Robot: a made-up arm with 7 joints. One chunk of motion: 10 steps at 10 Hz.
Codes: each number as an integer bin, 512 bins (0 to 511) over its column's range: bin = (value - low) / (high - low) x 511, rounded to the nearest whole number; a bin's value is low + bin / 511 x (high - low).
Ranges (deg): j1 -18..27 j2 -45..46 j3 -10..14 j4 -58..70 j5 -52..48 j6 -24..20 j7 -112..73
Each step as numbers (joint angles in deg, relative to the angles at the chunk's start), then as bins.
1 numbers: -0.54 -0.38 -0.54 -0.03 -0.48 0.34 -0.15
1 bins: 198 251 201 231 263 283 309
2 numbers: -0.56 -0.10 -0.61 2.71 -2.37 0.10 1.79
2 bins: 198 252 200 242 254 280 314
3 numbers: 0.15 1.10 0.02 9.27 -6.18 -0.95 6.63
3 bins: 206 259 213 269 234 268 328
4 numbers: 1.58 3.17 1.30 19.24 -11.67 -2.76 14.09
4 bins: 222 270 241 308 206 247 348
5 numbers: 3.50 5.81 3.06 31.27 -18.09 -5.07 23.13
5 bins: 244 285 278 356 173 220 373
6 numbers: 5.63 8.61 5.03 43.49 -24.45 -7.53 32.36
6 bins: 268 301 320 405 141 191 399
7 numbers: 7.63 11.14 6.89 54.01 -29.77 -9.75 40.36
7 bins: 291 315 360 447 114 165 421
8 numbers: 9.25 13.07 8.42 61.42 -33.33 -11.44 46.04
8 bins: 309 326 392 477 95 146 437
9 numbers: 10.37 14.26 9.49 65.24 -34.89 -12.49 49.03
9 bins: 322 333 415 492 87 134 445
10 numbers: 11.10 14.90 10.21 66.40 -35.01 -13.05 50.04
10 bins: 330 336 430 497 87 127 448
